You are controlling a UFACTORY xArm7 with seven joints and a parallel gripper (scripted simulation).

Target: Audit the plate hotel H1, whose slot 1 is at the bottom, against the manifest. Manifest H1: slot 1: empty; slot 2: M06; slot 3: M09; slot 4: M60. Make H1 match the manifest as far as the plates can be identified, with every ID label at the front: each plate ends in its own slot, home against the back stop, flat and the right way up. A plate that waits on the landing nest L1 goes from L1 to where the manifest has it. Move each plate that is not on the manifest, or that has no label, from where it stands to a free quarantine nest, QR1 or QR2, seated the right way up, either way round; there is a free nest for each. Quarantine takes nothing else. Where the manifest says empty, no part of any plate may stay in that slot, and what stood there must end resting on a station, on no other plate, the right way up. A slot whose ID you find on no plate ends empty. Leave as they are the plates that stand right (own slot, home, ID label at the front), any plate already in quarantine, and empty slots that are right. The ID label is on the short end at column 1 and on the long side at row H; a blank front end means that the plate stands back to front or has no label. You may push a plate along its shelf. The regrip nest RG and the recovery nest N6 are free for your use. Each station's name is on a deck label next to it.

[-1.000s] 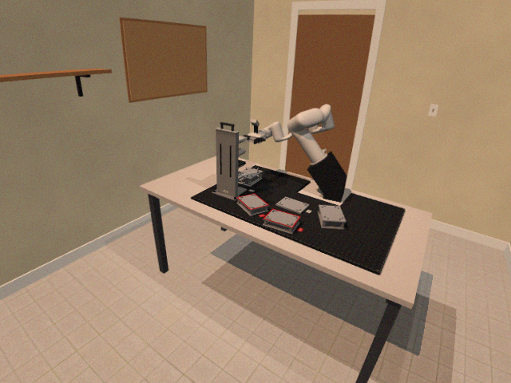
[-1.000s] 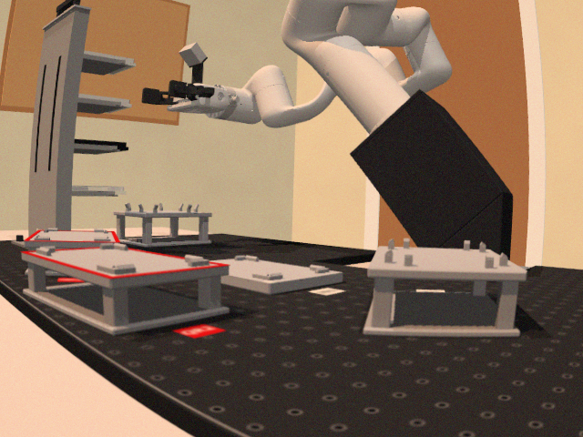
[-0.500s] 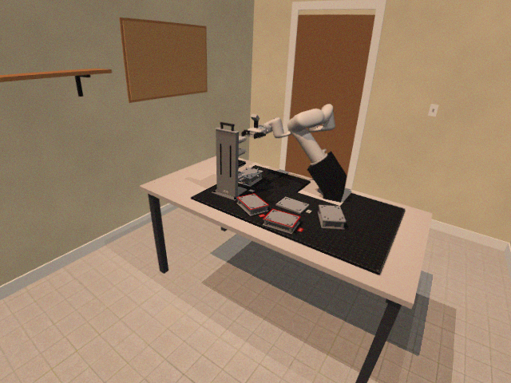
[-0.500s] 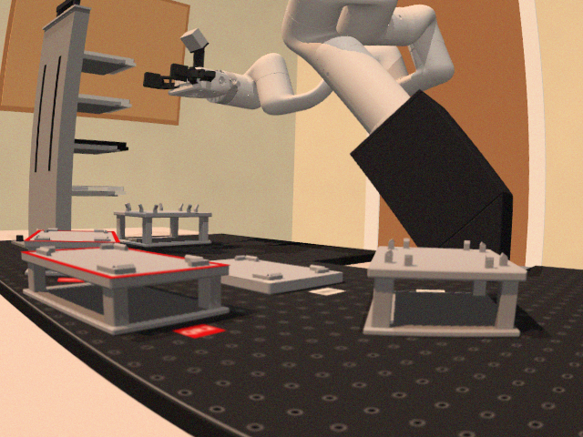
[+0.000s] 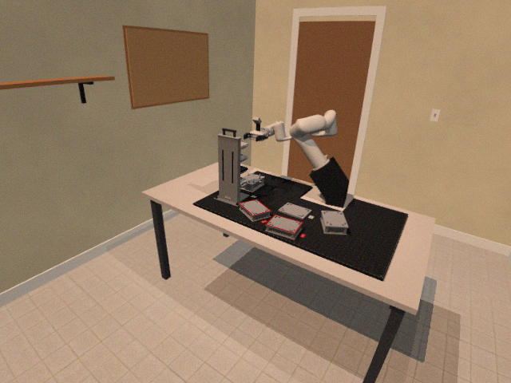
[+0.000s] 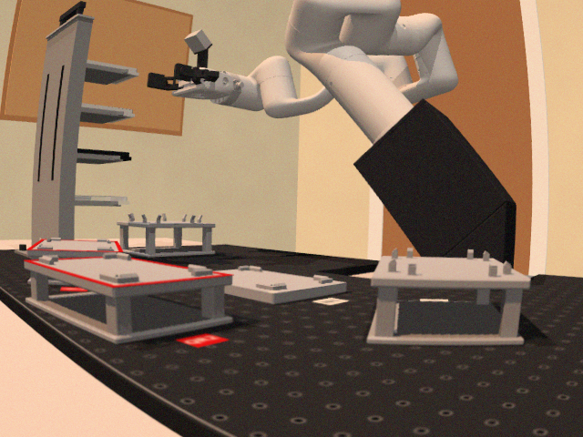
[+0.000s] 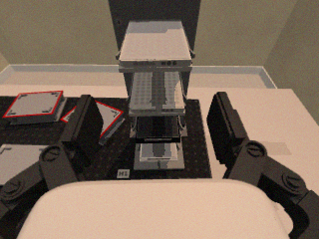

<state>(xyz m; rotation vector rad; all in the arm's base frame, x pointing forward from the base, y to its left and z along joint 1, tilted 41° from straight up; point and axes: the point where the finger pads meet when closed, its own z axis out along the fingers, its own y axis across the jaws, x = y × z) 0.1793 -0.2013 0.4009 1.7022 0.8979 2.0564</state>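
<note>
Right now the pale plate is 150 mm ahead of my hand, 20 mm to the left of it and 20 mm below it. The rest, counted from my hand: hotel tower 230 mm ahead, 150 mm below, 30 mm to the left; then black plate 170 mm below, 150 mm ahead, 20 mm to the left; then clear plate 250 mm below, 150 mm ahead, 20 mm to the left.
</note>
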